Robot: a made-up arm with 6 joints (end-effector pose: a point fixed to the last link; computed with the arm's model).
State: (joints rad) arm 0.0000 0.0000 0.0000 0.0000 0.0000 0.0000
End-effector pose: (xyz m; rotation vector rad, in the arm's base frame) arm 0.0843 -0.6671 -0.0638 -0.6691 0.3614 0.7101
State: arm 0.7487 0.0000 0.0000 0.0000 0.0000 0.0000
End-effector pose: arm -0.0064 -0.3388 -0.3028 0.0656 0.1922 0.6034
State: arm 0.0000 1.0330 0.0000 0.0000 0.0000 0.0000
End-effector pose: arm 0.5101 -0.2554 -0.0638 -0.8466 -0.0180 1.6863
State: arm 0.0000 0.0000 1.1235 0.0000 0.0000 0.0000
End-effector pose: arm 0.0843 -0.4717 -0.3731 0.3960 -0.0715 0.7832
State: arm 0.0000 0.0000 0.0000 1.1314 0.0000 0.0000
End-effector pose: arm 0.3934 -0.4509 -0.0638 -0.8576 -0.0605 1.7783
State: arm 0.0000 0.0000 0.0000 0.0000 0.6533 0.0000
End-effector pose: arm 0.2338 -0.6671 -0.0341 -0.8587 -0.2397 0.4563
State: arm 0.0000 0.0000 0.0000 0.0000 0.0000 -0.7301
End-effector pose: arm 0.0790 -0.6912 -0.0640 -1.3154 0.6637 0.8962
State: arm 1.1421 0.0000 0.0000 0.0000 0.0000 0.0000
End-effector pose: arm -0.0256 -0.1178 -0.3176 0.4460 0.0967 0.5248
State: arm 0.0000 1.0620 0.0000 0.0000 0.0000 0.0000
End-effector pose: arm 0.5147 -0.2386 -0.0638 -0.8499 -0.0304 1.7134
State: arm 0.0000 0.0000 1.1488 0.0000 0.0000 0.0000
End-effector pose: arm 0.0843 -0.4639 -0.3768 0.4200 -0.0814 0.7829
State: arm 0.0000 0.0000 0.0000 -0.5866 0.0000 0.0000
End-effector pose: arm -0.1128 -0.6170 -0.0638 -0.5247 0.5280 0.1514
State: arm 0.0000 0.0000 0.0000 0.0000 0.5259 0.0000
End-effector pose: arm 0.2067 -0.6671 -0.0475 -0.8263 -0.1225 0.5090
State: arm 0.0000 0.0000 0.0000 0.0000 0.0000 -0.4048
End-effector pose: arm 0.0806 -0.6803 -0.0660 -1.0257 0.5287 0.8188
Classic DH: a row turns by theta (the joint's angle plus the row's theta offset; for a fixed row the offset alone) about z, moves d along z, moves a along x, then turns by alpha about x. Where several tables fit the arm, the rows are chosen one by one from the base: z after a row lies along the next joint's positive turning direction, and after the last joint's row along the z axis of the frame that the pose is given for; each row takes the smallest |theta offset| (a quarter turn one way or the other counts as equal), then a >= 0, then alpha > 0; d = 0 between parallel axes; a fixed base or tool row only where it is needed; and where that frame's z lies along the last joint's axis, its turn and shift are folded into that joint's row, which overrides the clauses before.
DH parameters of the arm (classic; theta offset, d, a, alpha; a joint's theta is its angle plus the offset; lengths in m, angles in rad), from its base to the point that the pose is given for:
base (fixed): -1.5032 0.2597 0.1881 -1.8495
joint 1: 0 -0.0738 -0.1063 1.8495
joint 2: -0.0676 -0.3433 0.2373 -1.5708
joint 3: 0 0.1339 -0.0081 1.5708
joint 4: 1.5708 0.2349 0.0465 1.5708
joint 5: 1.1956 0.3552 -0.1992 1.371
joint 6: 0.8563 0.0511 -0.0318 1.8989
tool (fixed): 2.2472 -0.0144 0 0

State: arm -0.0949 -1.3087 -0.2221 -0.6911 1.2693 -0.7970
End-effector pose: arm -0.6602 -0.3700 0.1741 -1.5898 1.4088 -1.5675
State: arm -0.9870 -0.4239 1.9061 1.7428 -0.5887 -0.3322
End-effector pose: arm 0.4148 -0.6187 0.3107 -1.4807 -1.0781 1.8519
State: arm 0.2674 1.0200 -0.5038 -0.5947 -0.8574 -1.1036
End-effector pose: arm 0.1303 -0.4346 0.0752 -1.7580 1.0983 1.5039
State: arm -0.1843 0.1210 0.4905 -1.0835 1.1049 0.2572
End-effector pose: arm -0.0168 -0.7640 -0.0461 -0.7307 -0.2450 -0.5176
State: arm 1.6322 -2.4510 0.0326 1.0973 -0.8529 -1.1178
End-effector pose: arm -0.5287 0.1682 0.7530 1.3971 0.7212 1.3430
